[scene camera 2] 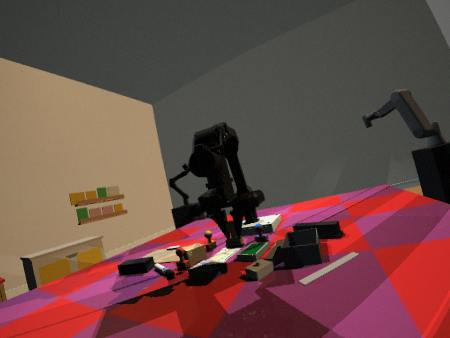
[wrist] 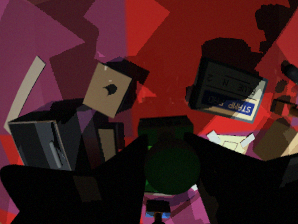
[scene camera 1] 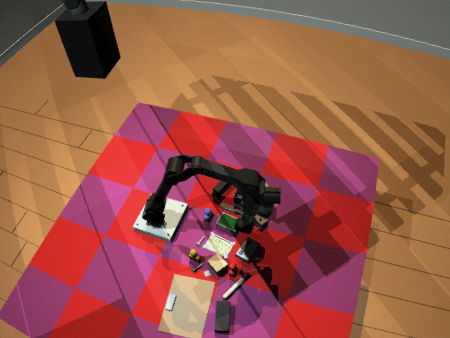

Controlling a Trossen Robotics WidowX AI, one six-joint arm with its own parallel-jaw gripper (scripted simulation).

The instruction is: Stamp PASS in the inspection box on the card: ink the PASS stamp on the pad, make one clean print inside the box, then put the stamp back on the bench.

Observation:
In view: my gripper (scene camera 2: 233,237), a green-knobbed stamp (wrist: 172,167), a labelled tin (wrist: 220,89) and a ruler (wrist: 38,65).
My gripper also shows in the wrist view (wrist: 165,139). Scene camera 1 does not show the green-knobbed stamp, which is hidden by my gripper.

